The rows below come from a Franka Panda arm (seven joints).
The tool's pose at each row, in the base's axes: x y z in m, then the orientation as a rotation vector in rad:
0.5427 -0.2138 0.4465 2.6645 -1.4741 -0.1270
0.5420 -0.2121 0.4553 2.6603 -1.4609 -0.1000
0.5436 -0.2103 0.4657 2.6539 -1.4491 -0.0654
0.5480 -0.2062 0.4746 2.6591 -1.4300 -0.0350
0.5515 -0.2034 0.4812 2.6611 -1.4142 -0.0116
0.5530 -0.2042 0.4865 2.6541 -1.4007 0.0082
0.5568 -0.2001 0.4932 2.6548 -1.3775 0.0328
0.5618 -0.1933 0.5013 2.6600 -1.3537 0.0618
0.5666 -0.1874 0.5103 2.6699 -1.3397 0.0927
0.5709 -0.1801 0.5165 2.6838 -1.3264 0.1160
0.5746 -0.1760 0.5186 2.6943 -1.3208 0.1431
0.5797 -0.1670 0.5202 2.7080 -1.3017 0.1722
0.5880 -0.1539 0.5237 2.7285 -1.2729 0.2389
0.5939 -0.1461 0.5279 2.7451 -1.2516 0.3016
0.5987 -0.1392 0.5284 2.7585 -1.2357 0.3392
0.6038 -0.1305 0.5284 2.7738 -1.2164 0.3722
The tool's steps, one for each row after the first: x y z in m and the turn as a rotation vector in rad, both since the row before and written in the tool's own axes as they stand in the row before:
-0.0021 0.0008 -0.0087 -0.0013 0.0210 -0.0050
-0.0007 -0.0010 -0.0106 0.0002 0.0259 -0.0032
-0.0009 -0.0048 -0.0096 0.0053 0.0207 -0.0114
-0.0001 -0.0037 -0.0071 0.0023 0.0169 -0.0088
0.0018 -0.0002 -0.0053 -0.0047 0.0178 -0.0048
-0.0007 -0.0046 -0.0074 -0.0007 0.0200 -0.0127
-0.0019 -0.0069 -0.0092 0.0044 0.0208 -0.0143
-0.0009 -0.0062 -0.0100 0.0128 0.0175 -0.0096
-0.0024 -0.0071 -0.0074 0.0141 0.0111 -0.0106
-0.0007 -0.0052 -0.0027 0.0155 0.0127 -0.0048
-0.0037 -0.0094 -0.0029 0.0144 0.0154 -0.0137
-0.0043 -0.0144 -0.0053 0.0302 0.0356 -0.0194
-0.0013 -0.0093 -0.0049 0.0293 0.0325 -0.0139
-0.0019 -0.0081 -0.0011 0.0201 0.0182 -0.0108
-0.0030 -0.0096 -0.0008 0.0194 0.0152 -0.0134

